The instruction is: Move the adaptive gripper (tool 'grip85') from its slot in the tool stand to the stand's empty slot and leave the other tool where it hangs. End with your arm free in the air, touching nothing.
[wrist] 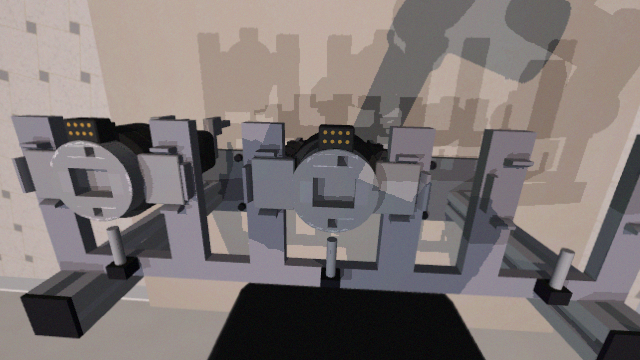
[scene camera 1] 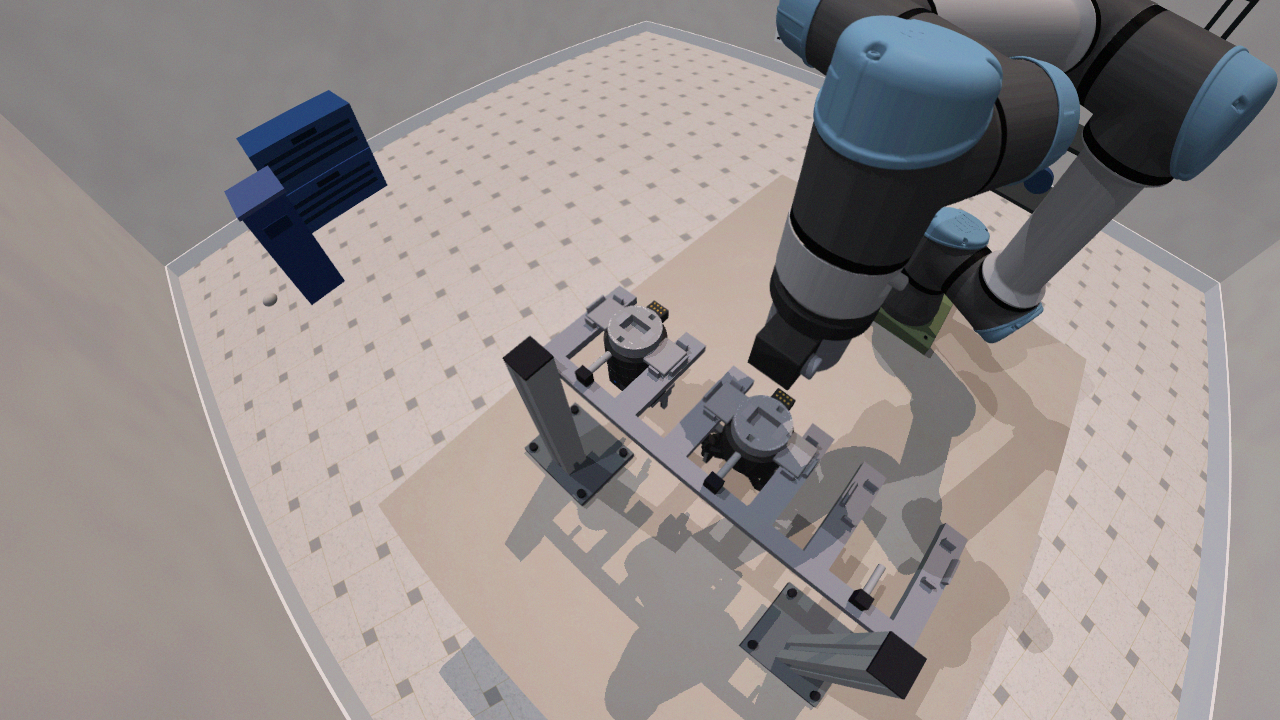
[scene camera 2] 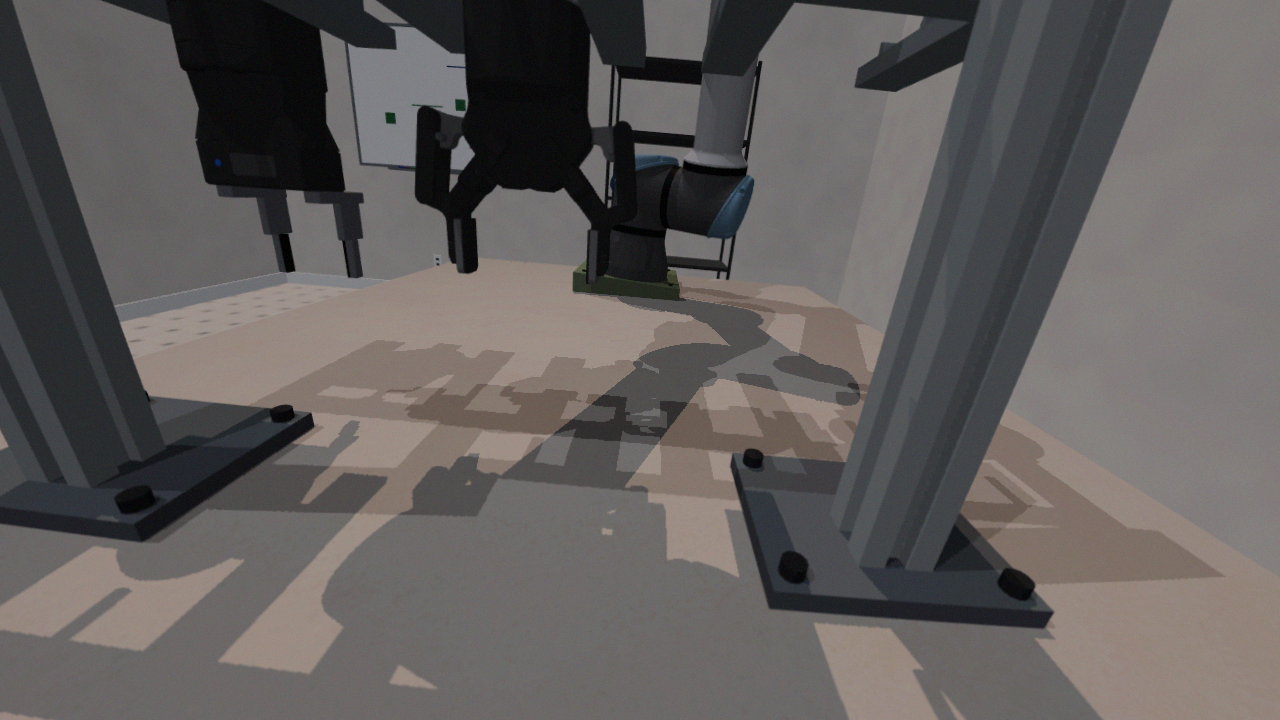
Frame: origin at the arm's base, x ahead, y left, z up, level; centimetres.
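Seen in the pictures: arm's base at its link origin: [scene camera 1: 904,297] [scene camera 2: 631,273].
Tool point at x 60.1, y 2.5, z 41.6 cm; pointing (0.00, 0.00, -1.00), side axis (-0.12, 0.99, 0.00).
Note:
Offsets run from my tool point to a thing's top centre. "pt": to the spot under its first point.
The adaptive gripper [scene camera 2: 529,255] hangs in the tool stand's middle slot, its fingers apart with nothing between them. Its round coupling plate {pt dx +0.0, dy +0.2, dz -16.0 cm} [scene camera 1: 762,428] [wrist: 306,197] faces up, uncovered, with side tabs resting on the slot's arms. The other tool {pt dx +4.1, dy -15.8, dz -23.5 cm} [scene camera 2: 264,116] hangs in an end slot beside it, at left in the wrist view; its coupling plate {pt dx +2.2, dy -17.8, dz -16.0 cm} [scene camera 1: 635,333] [wrist: 118,182] is also uncovered. The stand's empty slot lies at the other end, between two bare fork arms [scene camera 1: 845,510] [wrist: 507,150]. The robot arm's wrist [scene camera 1: 827,286] carries no gripper and is in the air above and behind the middle slot, apart from the tools.
The stand's cross bar {pt dx +9.4, dy -4.9, dz -16.6 cm} [scene camera 1: 662,452] [wrist: 227,270] joins the slots, with an upright pin at each. Two posts [scene camera 1: 547,402] [scene camera 2: 975,295] carry it on bolted base plates. A black block [scene camera 1: 780,358] [wrist: 345,325] sits at the wrist's lower end. Blue cabinets [scene camera 1: 313,161] stand far off.

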